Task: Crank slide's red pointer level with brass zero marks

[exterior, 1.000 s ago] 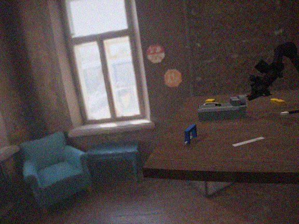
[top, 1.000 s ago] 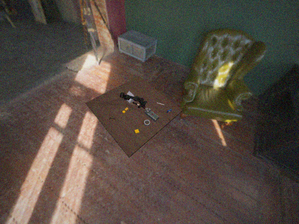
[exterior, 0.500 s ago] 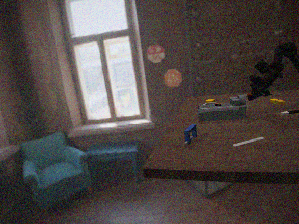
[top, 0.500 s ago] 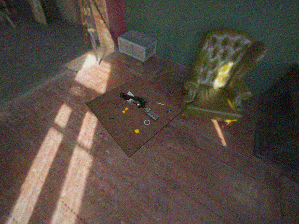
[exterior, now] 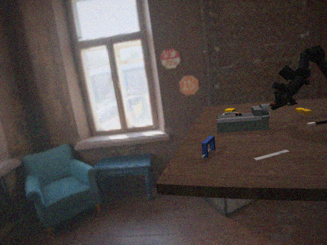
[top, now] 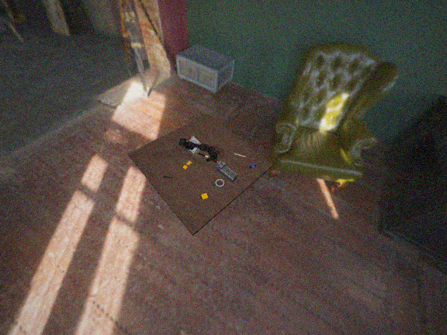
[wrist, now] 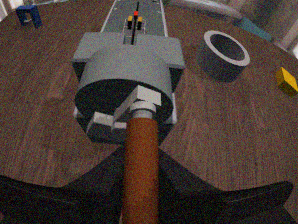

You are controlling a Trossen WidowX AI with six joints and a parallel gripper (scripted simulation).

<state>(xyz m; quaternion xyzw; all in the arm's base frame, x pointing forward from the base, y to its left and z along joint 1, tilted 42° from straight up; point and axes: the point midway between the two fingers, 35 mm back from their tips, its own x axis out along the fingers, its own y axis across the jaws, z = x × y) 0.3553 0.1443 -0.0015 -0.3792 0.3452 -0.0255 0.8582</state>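
My gripper tip is 3 cm below the crank handle and 2 cm past it. The rest, counted from my gripper tip: yellow block (34 cm to the right, 27 cm ahead, 8 cm below); then white strip (37 cm to the left, 9 cm below, 1 cm ahead); then red pointer (18 cm ahead, 5 cm to the left, 1 cm below).
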